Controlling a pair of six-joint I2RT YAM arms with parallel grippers.
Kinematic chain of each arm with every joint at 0, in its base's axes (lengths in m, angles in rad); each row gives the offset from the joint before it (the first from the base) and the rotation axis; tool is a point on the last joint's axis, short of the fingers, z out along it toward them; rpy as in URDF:
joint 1: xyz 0 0 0.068 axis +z
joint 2: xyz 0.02 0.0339 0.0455 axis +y
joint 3: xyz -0.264 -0.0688 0 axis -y
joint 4: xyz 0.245 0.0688 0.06 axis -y
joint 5: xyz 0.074 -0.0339 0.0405 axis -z
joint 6: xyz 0.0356 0 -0.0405 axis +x
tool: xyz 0 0 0 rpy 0 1.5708 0
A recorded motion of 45 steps. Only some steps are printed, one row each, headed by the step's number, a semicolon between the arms.
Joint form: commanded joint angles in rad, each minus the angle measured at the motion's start. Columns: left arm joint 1, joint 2, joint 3, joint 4, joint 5, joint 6; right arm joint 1, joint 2, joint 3, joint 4, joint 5, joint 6.
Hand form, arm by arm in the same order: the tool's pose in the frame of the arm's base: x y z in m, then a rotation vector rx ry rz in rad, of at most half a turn. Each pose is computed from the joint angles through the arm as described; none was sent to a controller.
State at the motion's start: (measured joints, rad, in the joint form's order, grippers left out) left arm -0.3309 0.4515 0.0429 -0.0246 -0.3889 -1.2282; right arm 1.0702 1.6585 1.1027 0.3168 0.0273 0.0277
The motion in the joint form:
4: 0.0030 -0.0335 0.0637 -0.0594 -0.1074 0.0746; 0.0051 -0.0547 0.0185 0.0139 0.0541 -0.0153
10: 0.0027 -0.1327 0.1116 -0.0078 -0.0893 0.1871; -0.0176 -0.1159 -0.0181 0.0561 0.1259 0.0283
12: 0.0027 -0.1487 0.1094 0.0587 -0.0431 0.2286; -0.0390 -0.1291 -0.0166 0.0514 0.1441 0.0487
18: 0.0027 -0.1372 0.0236 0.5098 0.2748 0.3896; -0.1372 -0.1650 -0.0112 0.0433 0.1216 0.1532
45: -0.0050 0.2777 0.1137 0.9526 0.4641 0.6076; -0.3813 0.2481 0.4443 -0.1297 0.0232 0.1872
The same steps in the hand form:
4: 0.1262 -0.0250 0.1622 -1.0684 1.6304 -0.5048; 0.1841 0.3345 0.3002 -0.8471 1.5636 0.7276
10: 0.1230 -0.0246 0.1947 -0.9366 1.5146 -0.5762; 0.1868 0.3167 0.3136 -0.7074 1.5508 0.7109
12: 0.1230 -0.0261 0.2025 -0.8655 1.4822 -0.6326; 0.1927 0.3099 0.3182 -0.6557 1.5601 0.6997
18: 0.1220 -0.0373 0.2189 -0.4482 1.3187 -0.9063; 0.2172 0.2842 0.3315 -0.4989 1.5865 0.7359
45: 0.1542 -0.0567 0.2452 -0.1115 1.2589 -0.8772; 0.3604 0.2944 0.3139 -0.3819 1.7422 0.6142

